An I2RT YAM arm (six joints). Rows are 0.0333 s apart.
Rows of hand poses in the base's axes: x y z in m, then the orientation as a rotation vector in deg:
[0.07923 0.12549 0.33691 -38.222 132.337 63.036]
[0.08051 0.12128 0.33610 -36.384 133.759 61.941]
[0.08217 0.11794 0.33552 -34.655 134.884 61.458]
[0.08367 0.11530 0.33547 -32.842 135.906 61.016]
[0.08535 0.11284 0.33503 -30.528 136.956 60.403]
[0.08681 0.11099 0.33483 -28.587 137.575 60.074]
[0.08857 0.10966 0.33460 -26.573 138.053 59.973]
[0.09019 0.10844 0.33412 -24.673 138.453 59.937]
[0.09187 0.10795 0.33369 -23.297 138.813 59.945]
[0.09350 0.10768 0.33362 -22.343 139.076 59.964]
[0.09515 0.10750 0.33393 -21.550 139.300 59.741]
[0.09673 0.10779 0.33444 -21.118 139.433 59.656]
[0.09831 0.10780 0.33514 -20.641 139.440 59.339]
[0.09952 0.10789 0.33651 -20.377 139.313 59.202]
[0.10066 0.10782 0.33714 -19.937 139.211 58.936]
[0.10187 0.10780 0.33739 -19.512 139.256 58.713]
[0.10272 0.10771 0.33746 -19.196 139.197 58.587]
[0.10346 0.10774 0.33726 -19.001 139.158 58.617]
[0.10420 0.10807 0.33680 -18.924 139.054 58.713]
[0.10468 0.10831 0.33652 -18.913 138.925 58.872]
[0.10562 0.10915 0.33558 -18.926 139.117 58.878]
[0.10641 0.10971 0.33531 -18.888 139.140 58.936]
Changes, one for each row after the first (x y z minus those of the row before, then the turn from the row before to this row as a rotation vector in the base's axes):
[0.00128 -0.00421 -0.00081 -0.838 0.850 -1.474]
[0.00166 -0.00334 -0.00058 -0.397 0.903 -1.225]
[0.00150 -0.00264 -0.00005 -0.314 0.867 -1.271]
[0.00168 -0.00246 -0.00044 -0.322 0.902 -1.655]
[0.00146 -0.00185 -0.00020 -0.058 0.641 -1.360]
[0.00176 -0.00133 -0.00023 0.143 0.650 -1.356]
[0.00162 -0.00122 -0.00048 0.187 0.614 -1.262]
[0.00168 -0.00049 -0.00043 0.125 0.530 -0.885]
[0.00163 -0.00027 -0.00007 0.088 0.390 -0.604]
[0.00165 -0.00018 0.00031 -0.072 0.237 -0.570]
[0.00158 0.00029 0.00051 -0.022 0.154 -0.297]
[0.00158 0.00001 0.00070 -0.105 -0.036 -0.421]
[0.00121 0.00009 0.00137 0.014 -0.117 -0.248]
[0.00114 -0.00007 0.00063 -0.040 -0.114 -0.402]
[0.00121 -0.00002 0.00025 -0.072 0.028 -0.350]
[0.00085 -0.00009 0.00007 0.005 -0.043 -0.267]
[0.00074 0.00003 -0.00020 0.069 0.012 -0.133]
[0.00074 0.00033 -0.00046 0.111 -0.040 -0.045]
[0.00048 0.00024 -0.00028 0.146 -0.049 0.014]
[0.00094 0.00084 -0.00094 -0.069 0.166 0.050]
[0.00079 0.00056 -0.00027 0.034 0.049 -0.004]

